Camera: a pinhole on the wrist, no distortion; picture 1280 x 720 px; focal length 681.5 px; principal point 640.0 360.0 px. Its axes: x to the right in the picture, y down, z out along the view. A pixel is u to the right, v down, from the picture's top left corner.
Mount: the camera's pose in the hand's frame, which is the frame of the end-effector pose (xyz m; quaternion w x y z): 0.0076 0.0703 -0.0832 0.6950 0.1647 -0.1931 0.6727
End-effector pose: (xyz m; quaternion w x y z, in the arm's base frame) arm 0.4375 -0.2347 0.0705 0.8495 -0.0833 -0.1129 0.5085
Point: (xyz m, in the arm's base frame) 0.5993 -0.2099 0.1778
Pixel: 274 22
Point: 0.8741 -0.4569 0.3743
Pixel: 89 279
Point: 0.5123 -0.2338 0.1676
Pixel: 445 202
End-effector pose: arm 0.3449 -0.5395 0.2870 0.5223 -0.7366 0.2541 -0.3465
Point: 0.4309 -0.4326 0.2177
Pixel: 873 484
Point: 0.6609 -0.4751 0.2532
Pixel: 895 68
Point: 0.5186 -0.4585 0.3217
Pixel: 671 208
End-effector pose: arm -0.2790 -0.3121 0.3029 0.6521 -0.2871 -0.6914 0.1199
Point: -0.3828 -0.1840 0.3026
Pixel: 1071 99
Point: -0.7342 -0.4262 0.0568
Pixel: 807 686
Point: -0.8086 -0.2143 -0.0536
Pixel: 1113 657
